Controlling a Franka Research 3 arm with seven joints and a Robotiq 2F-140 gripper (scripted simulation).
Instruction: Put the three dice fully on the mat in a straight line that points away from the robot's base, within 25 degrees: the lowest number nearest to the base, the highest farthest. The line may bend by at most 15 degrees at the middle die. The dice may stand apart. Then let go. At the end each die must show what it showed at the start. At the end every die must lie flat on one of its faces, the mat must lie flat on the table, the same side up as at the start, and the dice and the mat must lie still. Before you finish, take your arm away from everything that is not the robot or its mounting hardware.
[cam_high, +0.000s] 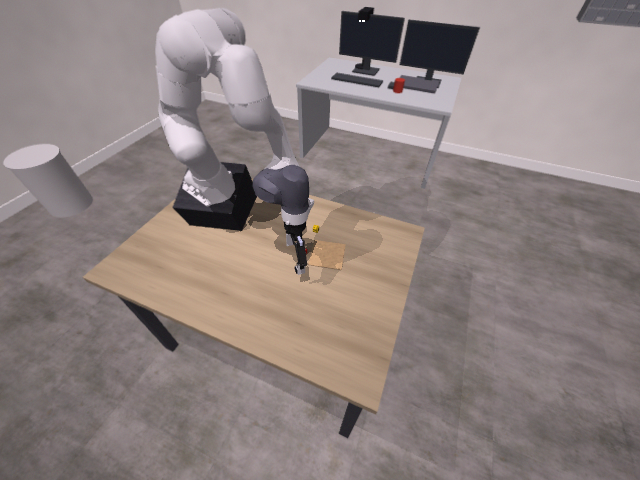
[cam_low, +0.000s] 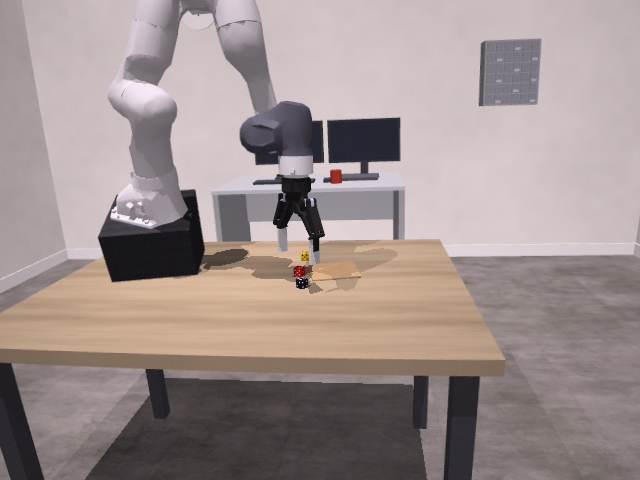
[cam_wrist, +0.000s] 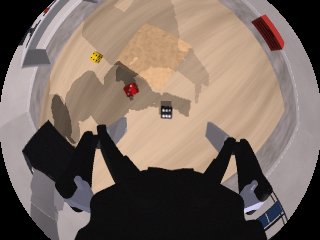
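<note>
Now: hand 8 cm above the black die, 1 cm to the right of it and 1 cm short of it. The rest, counted from my hand: yellow die 24 cm to the left, 8 cm below, 3 cm behind; red die 10 cm to the left, 8 cm below, 2 cm behind; tan mat 14 cm to the left, 9 cm below, 8 cm ahead.
</note>
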